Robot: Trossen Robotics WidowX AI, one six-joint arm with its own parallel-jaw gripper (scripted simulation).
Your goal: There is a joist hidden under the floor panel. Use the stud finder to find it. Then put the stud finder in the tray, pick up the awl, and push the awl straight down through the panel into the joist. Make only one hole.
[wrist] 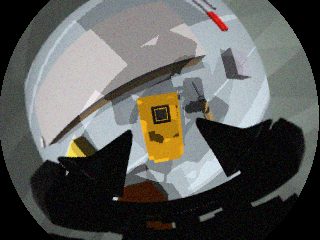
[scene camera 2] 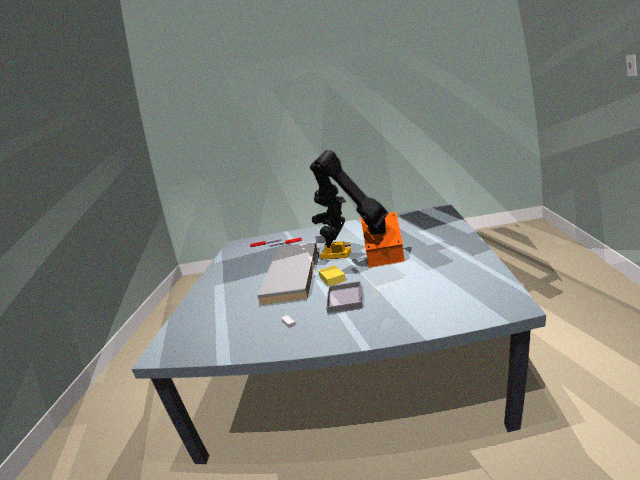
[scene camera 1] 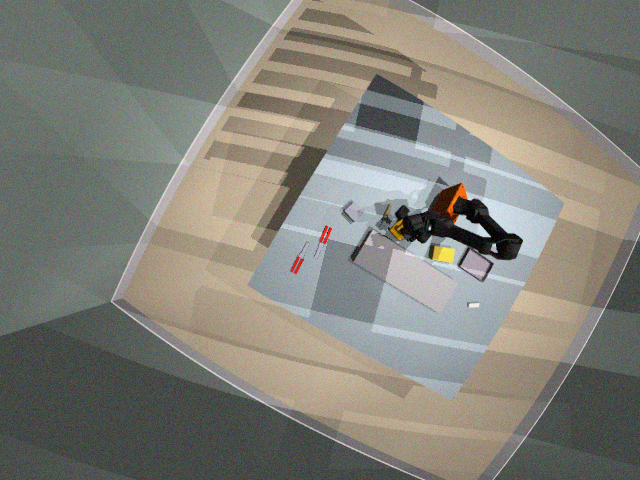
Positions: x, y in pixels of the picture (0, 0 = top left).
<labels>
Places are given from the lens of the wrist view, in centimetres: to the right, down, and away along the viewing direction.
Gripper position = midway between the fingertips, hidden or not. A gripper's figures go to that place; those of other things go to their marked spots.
gripper point(wrist: 164, 127): 1, 1, 10
yellow stud finder point(wrist: 163, 138): 1, 3, 10
grey block point(wrist: 236, 64): 18, -12, 11
The marked spots on the yellow stud finder and the grey block are 22 cm apart.
</labels>
